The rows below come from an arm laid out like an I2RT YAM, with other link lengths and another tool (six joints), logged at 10 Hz.
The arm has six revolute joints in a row. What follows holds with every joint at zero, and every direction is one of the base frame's. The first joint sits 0.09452 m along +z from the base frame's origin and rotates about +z. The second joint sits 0.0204 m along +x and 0.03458 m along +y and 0.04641 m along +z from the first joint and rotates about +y. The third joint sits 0.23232 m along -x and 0.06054 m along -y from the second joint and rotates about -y. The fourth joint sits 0.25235 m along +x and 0.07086 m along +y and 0.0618 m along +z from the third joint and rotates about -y. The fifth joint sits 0.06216 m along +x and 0.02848 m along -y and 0.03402 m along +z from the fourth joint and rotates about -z. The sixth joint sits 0.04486 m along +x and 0.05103 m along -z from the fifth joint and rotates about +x. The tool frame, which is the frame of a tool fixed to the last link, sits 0.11 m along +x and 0.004 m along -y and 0.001 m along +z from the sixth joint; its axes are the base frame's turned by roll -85, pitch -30.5 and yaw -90 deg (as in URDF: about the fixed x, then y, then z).
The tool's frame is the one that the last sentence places.
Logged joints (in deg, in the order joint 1, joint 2, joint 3, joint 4, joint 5, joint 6), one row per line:
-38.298 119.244 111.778 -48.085 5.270 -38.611
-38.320 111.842 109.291 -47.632 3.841 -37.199
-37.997 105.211 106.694 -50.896 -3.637 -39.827
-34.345 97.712 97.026 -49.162 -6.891 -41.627
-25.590 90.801 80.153 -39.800 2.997 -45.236
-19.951 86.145 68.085 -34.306 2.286 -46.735
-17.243 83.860 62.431 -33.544 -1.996 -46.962
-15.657 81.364 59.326 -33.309 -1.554 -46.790
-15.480 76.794 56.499 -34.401 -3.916 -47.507
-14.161 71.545 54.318 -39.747 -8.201 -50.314
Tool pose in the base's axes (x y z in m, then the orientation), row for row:
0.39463 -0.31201 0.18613 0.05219 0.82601 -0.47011 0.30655
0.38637 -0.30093 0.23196 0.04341 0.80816 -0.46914 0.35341
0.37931 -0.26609 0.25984 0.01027 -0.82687 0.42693 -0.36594
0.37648 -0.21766 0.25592 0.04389 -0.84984 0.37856 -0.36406
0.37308 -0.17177 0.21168 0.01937 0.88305 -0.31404 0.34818
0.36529 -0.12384 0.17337 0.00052 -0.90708 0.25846 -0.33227
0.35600 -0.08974 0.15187 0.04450 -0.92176 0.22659 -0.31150
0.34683 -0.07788 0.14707 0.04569 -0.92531 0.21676 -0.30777
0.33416 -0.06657 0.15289 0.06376 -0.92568 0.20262 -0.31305
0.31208 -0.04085 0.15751 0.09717 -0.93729 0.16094 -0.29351
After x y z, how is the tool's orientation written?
As a quaternion, w x y z.
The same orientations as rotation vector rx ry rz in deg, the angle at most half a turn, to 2 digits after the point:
143.94 -81.92 53.42
141.58 -82.19 61.91
-147.87 76.35 -65.44
-148.84 66.30 -63.76
157.02 -55.84 61.91
-163.22 46.51 -59.79
-161.37 39.67 -54.54
-161.88 37.92 -53.84
-160.18 35.06 -54.17
-159.01 27.30 -49.79

